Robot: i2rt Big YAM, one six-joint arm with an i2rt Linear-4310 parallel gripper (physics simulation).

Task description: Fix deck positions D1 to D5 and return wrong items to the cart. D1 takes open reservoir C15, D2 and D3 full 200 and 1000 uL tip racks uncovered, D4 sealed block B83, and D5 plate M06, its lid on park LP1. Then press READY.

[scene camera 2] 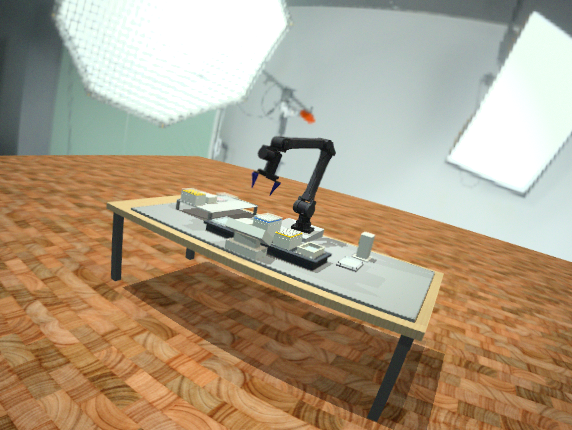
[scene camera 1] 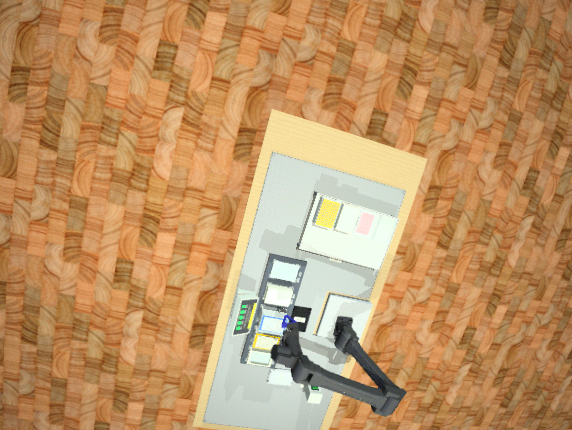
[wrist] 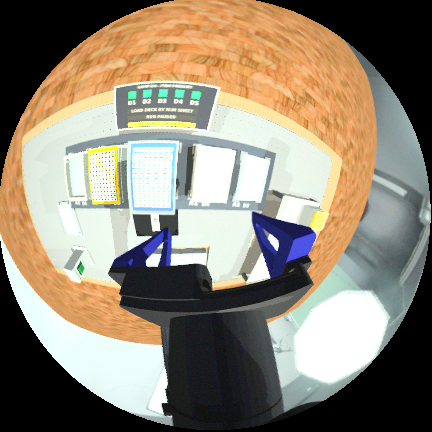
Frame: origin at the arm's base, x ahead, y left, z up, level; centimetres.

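Seen in the pictures: gripper, between the fingertips: (scene camera 2: 260, 191) (scene camera 1: 286, 323) (wrist: 209, 223); arm's base, origin of its link: (scene camera 2: 302, 229) (scene camera 1: 342, 326).
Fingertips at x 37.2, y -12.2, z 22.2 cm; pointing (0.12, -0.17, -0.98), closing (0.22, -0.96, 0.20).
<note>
Pixels of each thing's middle, then the offset from my fingertips to it. "spot": a spot on its surface instead.
- pale open reservoir, middle of its body: (wrist: 76, 176) (scene camera 2: 311, 249) (scene camera 1: 260, 357) dx +5.5, dy +32.7, dz -18.8 cm
- yellow-edged tip rack, middle of its body: (wrist: 107, 173) (scene camera 2: 288, 238) (scene camera 1: 266, 339) dx +4.5, dy +20.4, dz -17.1 cm
- taller blue-edged tip rack, middle of its body: (wrist: 151, 177) (scene camera 2: 268, 219) (scene camera 1: 273, 324) dx +3.4, dy +8.0, dz -11.3 cm
- white block, middle of its body: (wrist: 211, 173) (scene camera 1: 278, 295) dx +2.5, dy -4.3, dz -18.0 cm
- pale plate, middle of its body: (wrist: 252, 178) (scene camera 1: 284, 271) (scene camera 2: 225, 221) dx +1.2, dy -16.7, dz -19.6 cm
- white cart, middle of its body: (wrist: 282, 242) (scene camera 1: 348, 231) (scene camera 2: 217, 207) dx -27.4, dy -40.9, dz -21.8 cm
- yellow rack, middle of its body: (scene camera 1: 327, 213) (wrist: 317, 220) (scene camera 2: 193, 192) dx -12.1, dy -49.6, dz -13.3 cm
- pink-topped item, middle of its body: (scene camera 1: 365, 223) dx -33.6, dy -46.9, dz -17.8 cm
- box, middle of its body: (wrist: 77, 264) (scene camera 2: 365, 246) (scene camera 1: 312, 389) dx -27.3, dy +51.8, dz -18.6 cm
- green button, middle of its body: (wrist: 80, 267) dx -27.6, dy +48.8, dz -17.1 cm
- screen, a spot on its surface: (wrist: 167, 119) spot: dx +14.4, dy +5.6, dz -15.2 cm
- black pad, a spot on its surface: (wrist: 142, 226) spot: dx -14.0, dy +16.0, dz -24.3 cm
- flat white piece, middle of its body: (wrist: 67, 219) (scene camera 2: 350, 262) (scene camera 1: 281, 377) dx -9.3, dy +49.4, dz -23.7 cm
My gripper (scene camera 1: 288, 321) (scene camera 2: 262, 190) (wrist: 209, 223) is open and empty, high above the deck's inner side. In the wrist view, the dark deck (wrist: 172, 140) holds, left to right, a pale open reservoir (wrist: 76, 177), a yellow-edged tip rack (wrist: 103, 175), a taller blue-edged tip rack (wrist: 153, 177), a white block (wrist: 213, 172) and a pale plate (wrist: 252, 177). Their labels are too small to read. The white cart (scene camera 1: 337, 250) bears a yellow rack (scene camera 1: 328, 213) (scene camera 2: 193, 196), a white item and a pink-topped item (scene camera 1: 366, 223). A box (scene camera 1: 314, 396) (scene camera 2: 366, 245) carries a green button (wrist: 80, 268).
The screen (scene camera 1: 245, 317) (wrist: 167, 119) behind the deck shows green D1 to D5 squares and "RUN PAUSED". A black pad (scene camera 1: 301, 312) (wrist: 142, 226) lies before the blue-edged rack. A flat white piece (scene camera 1: 279, 377) (scene camera 2: 350, 263) (wrist: 70, 218) lies near the deck's reservoir end.
</note>
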